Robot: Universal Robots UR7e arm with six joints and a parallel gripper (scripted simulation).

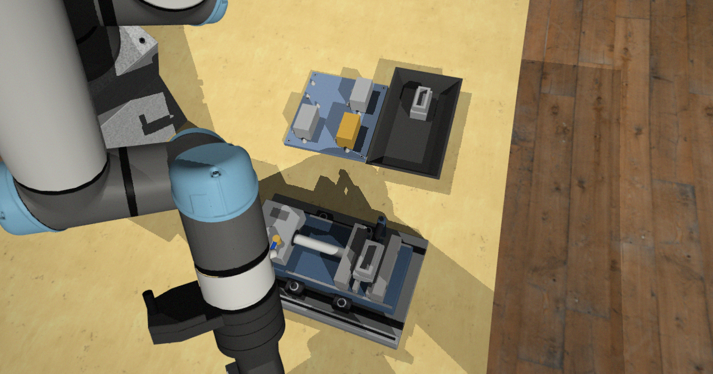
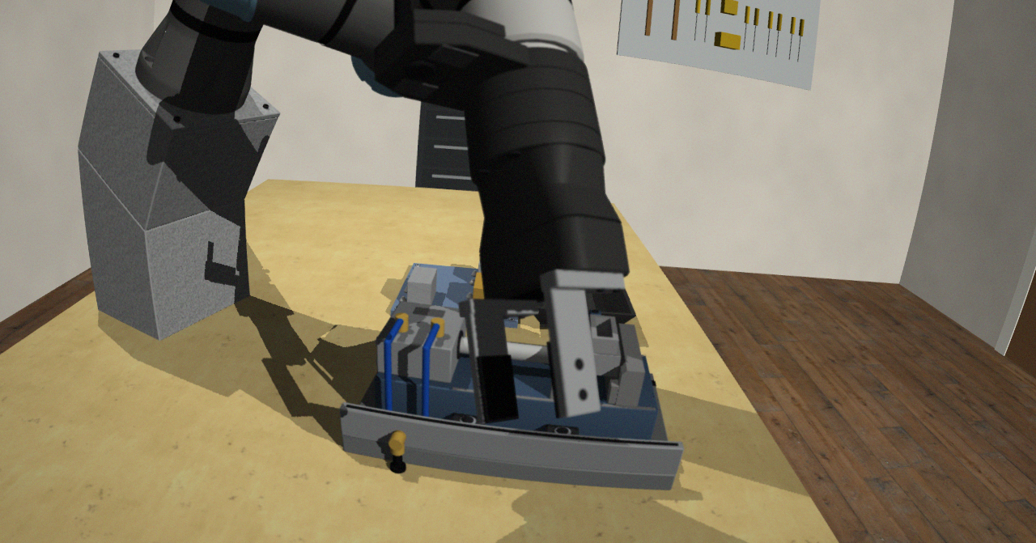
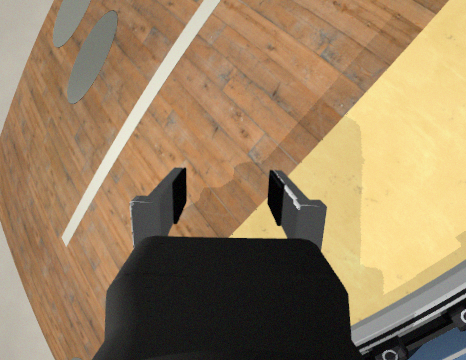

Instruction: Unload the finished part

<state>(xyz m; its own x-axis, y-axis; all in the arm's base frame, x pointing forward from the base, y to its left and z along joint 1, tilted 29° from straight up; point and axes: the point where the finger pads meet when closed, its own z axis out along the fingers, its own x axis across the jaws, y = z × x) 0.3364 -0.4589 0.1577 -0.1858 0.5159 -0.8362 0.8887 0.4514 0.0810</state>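
Right now the white rod is 50 mm ahead of my hand, 250 mm to the left of it and 120 mm below it. The rest, counted from my hand: blue fixture plate (50 mm ahead, 570 mm to the left, 190 mm below); yellow block (80 mm ahead, 520 mm to the left, 170 mm below); vise (60 mm ahead, 250 mm to the left, 160 mm below).
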